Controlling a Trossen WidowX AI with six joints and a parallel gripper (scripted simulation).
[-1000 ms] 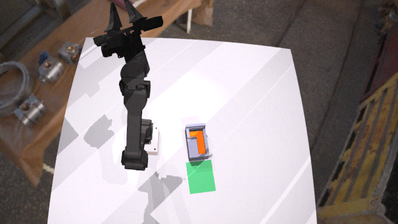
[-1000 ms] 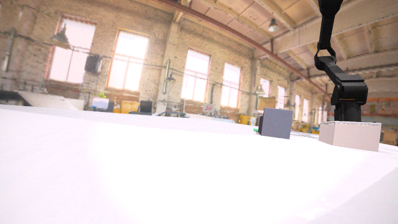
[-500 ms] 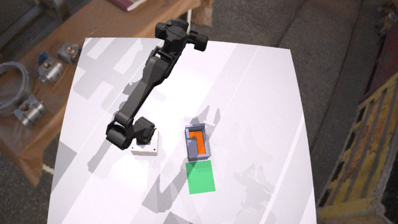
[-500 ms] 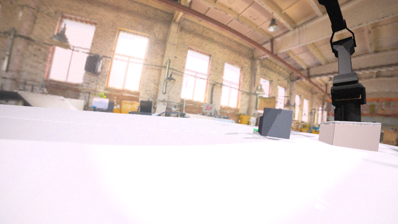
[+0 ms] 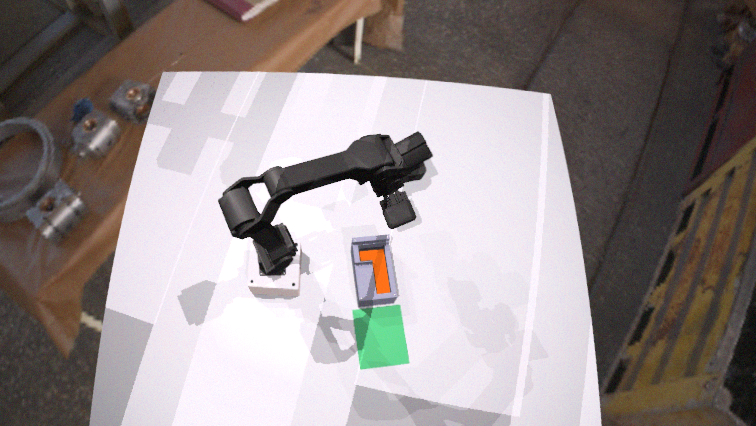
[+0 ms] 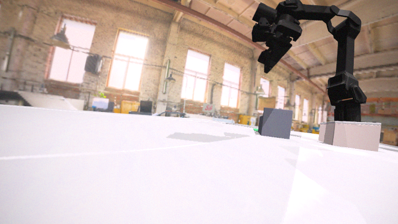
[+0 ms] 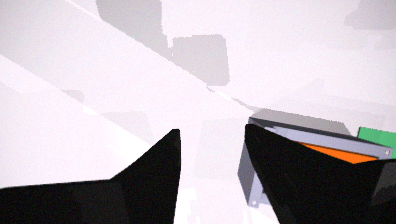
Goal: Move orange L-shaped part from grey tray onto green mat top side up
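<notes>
The orange L-shaped part lies 4 cm behind my gripper tip, 13 cm to the right of it and 14 cm below it. From my gripper tip the other things lie so: green mat: 4 cm behind, 29 cm to the right, 21 cm below.
</notes>
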